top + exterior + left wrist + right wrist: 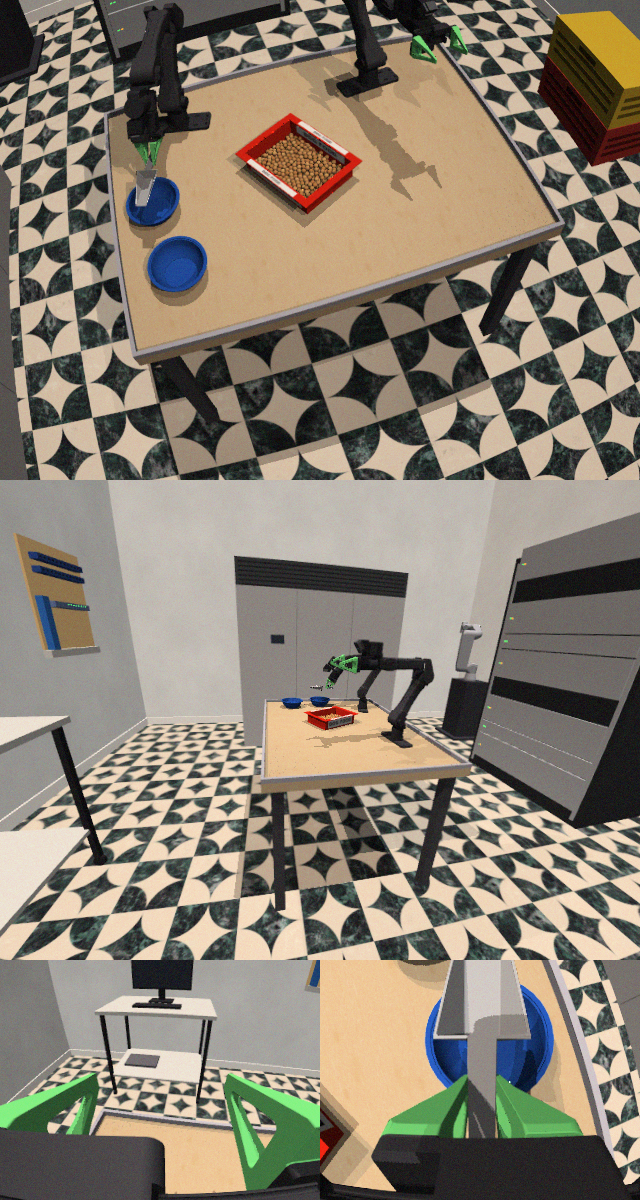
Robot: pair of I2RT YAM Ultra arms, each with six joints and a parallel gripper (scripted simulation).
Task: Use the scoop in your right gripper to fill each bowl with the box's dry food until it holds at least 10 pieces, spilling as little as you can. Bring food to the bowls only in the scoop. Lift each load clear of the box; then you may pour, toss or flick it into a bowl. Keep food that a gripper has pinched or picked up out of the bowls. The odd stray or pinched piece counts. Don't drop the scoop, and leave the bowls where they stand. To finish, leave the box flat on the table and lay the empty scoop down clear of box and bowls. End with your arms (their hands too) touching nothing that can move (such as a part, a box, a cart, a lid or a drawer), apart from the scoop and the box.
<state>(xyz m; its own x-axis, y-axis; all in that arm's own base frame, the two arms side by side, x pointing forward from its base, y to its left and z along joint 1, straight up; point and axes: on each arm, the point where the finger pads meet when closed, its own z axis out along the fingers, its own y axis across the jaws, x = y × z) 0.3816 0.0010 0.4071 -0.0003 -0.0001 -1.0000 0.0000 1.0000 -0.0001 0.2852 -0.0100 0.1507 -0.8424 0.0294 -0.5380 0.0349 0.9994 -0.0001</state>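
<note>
Right now the grey metal scoop is 40 mm ahead of my right hand, 10 mm to the right of it and 10 mm below it.
</note>
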